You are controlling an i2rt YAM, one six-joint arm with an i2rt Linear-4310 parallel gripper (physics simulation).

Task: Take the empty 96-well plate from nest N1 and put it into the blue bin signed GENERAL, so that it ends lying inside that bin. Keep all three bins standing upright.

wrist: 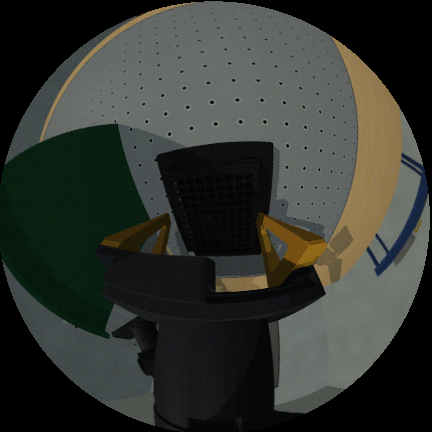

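Where they show: gripper, fingertip midpoint: (213, 217); arm's base, origin of the base link: (140, 322).
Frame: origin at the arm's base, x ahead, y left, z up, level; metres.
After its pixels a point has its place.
Observation:
A black plate with a grid of wells (218, 207) {x 0.200, y -0.229, z -0.124 m} lies flat in a black, raised-edged nest (217, 149) {x 0.256, y -0.241, z -0.137 m} in the middle of the wrist view; plate and nest are so dark that the border between them is hard to make out. No nest label can be read. My gripper (213, 217) {x 0.193, y -0.222, z -0.118 m} is open and empty, its orange fingers wide apart, one towards each side of the plate's near part in the view. It is above the plate; the exact height is hard to tell. The blue bin signed GENERAL does not show.
A large green bin (65, 200) {x 0.279, y -0.123, z -0.051 m} stands close at the left, its wall beside the left finger. The grey perforated board (225, 50) {x 0.376, y -0.280, z -0.149 m} bears the nest. A wooden table edge (377, 125) runs along the right. Beyond it is a blue frame (411, 220).

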